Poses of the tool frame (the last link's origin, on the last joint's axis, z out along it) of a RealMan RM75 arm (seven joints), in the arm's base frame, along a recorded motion.
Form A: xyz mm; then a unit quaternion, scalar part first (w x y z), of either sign.
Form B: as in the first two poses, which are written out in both.
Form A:
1: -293 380 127 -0.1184 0.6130 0.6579 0.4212
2: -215 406 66 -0.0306 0.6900 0.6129 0.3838
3: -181 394 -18 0.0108 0.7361 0.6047 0.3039
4: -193 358 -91 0.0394 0.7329 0.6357 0.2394
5: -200 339 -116 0.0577 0.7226 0.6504 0.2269
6: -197 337 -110 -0.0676 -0.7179 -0.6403 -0.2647
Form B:
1:
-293 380 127
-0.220 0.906 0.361
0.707 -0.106 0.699
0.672 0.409 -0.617

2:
-215 406 66
-0.046 0.869 0.492
0.822 -0.247 0.513
0.567 0.428 -0.704

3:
-181 394 -18
0.084 0.884 0.460
0.897 -0.268 0.352
0.434 0.383 -0.815

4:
-193 358 -91
0.077 0.913 0.401
0.951 -0.189 0.247
0.301 0.362 -0.882

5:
-200 339 -116
0.051 0.914 0.403
0.966 -0.147 0.212
0.253 0.379 -0.890

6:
-197 337 -110
0.040 0.884 0.467
0.955 -0.171 0.242
0.293 0.436 -0.851

